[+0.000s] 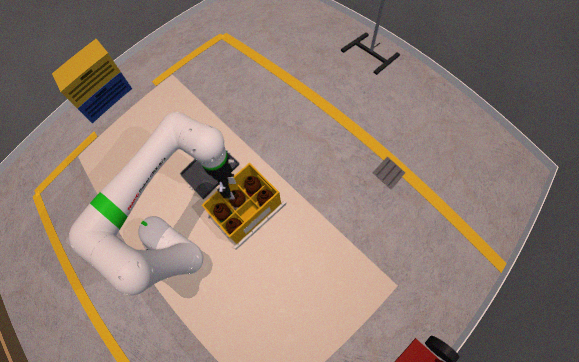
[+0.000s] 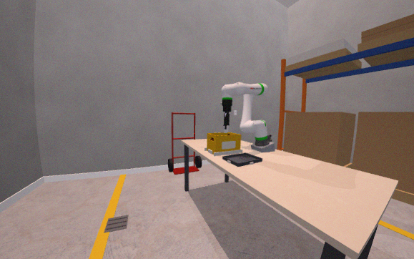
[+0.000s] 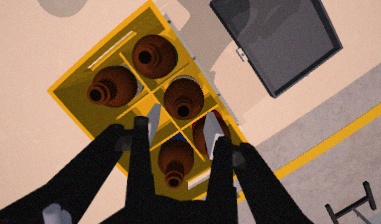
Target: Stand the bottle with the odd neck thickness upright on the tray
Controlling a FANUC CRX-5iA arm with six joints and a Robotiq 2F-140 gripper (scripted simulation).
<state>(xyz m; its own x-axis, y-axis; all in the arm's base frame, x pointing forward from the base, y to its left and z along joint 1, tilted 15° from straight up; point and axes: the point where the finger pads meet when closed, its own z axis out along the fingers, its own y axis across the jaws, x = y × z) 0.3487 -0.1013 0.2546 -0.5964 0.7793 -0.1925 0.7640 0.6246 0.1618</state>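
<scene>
The brown bottle is 140 mm below my hand. Round my hand: yellow crate 140 mm below, 40 mm to the right; then dark tray 250 mm to the left, 210 mm below, 30 mm ahead.
</scene>
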